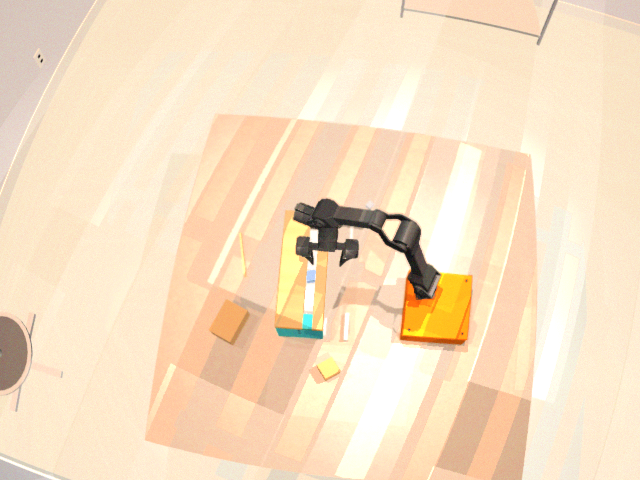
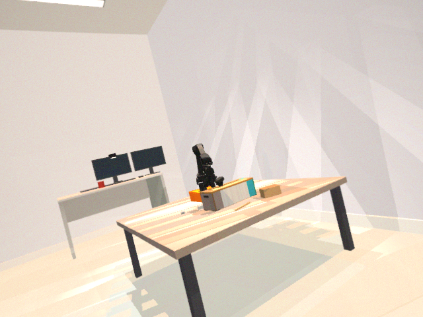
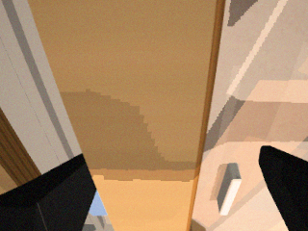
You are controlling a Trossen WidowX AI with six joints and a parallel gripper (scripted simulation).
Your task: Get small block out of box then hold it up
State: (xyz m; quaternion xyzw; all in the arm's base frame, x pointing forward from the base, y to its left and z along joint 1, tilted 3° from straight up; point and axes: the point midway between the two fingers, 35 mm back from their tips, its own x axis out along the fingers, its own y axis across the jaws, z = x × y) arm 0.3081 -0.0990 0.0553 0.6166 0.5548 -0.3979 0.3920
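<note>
Right now my gripper tip is 5 cm short of the pale blue block, 3 cm to the right of it and 1 cm above it. Also, from my gripper tip: tan block: 31 cm ahead, 17 cm to the left, 7 cm below; then thin stick: 28 cm ahead, 7 cm to the right, 9 cm below.
</note>
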